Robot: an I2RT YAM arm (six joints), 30 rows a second.
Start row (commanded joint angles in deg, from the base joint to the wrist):
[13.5, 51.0, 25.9, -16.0, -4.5, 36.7]
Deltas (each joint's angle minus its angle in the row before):
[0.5, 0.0, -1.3, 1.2, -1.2, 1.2]
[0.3, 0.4, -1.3, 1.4, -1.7, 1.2]
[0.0, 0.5, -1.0, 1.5, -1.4, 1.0]
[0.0, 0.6, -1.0, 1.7, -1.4, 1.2]
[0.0, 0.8, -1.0, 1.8, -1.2, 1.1]
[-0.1, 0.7, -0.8, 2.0, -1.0, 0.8]
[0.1, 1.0, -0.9, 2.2, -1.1, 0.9]
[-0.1, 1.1, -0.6, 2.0, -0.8, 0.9]
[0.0, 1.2, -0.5, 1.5, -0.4, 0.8]
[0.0, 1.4, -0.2, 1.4, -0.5, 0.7]
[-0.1, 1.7, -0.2, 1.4, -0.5, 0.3]
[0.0, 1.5, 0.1, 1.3, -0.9, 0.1]
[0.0, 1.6, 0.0, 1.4, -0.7, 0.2]
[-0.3, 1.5, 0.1, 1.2, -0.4, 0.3]
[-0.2, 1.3, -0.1, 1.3, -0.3, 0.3]
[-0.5, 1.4, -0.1, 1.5, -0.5, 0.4]
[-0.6, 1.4, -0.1, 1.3, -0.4, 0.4]
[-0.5, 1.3, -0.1, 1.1, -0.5, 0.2]
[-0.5, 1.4, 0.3, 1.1, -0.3, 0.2]
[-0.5, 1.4, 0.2, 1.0, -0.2, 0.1]
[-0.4, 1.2, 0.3, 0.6, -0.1, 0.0]
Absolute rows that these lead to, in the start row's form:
[14.0, 51.0, 24.6, -14.8, -5.7, 37.9]
[14.3, 51.4, 23.3, -13.4, -7.4, 39.1]
[14.3, 51.9, 22.3, -11.9, -8.8, 40.1]
[14.3, 52.5, 21.3, -10.2, -10.2, 41.3]
[14.3, 53.3, 20.3, -8.4, -11.4, 42.4]
[14.2, 54.0, 19.5, -6.4, -12.4, 43.2]
[14.3, 55.0, 18.6, -4.2, -13.5, 44.1]
[14.2, 56.1, 18.0, -2.2, -14.3, 45.0]
[14.2, 57.3, 17.5, -0.7, -14.7, 45.8]
[14.2, 58.7, 17.3, 0.7, -15.2, 46.5]
[14.1, 60.4, 17.1, 2.1, -15.7, 46.8]
[14.1, 61.9, 17.2, 3.4, -16.6, 46.9]
[14.1, 63.5, 17.2, 4.8, -17.3, 47.1]
[13.8, 65.0, 17.3, 6.0, -17.7, 47.4]
[13.6, 66.3, 17.2, 7.3, -18.0, 47.7]
[13.1, 67.7, 17.1, 8.8, -18.5, 48.1]
[12.5, 69.1, 17.0, 10.1, -18.9, 48.5]
[12.0, 70.4, 16.9, 11.2, -19.4, 48.7]
[11.5, 71.8, 17.2, 12.3, -19.7, 48.9]
[11.0, 73.2, 17.4, 13.3, -19.9, 49.0]
[10.6, 74.4, 17.7, 13.9, -20.0, 49.0]

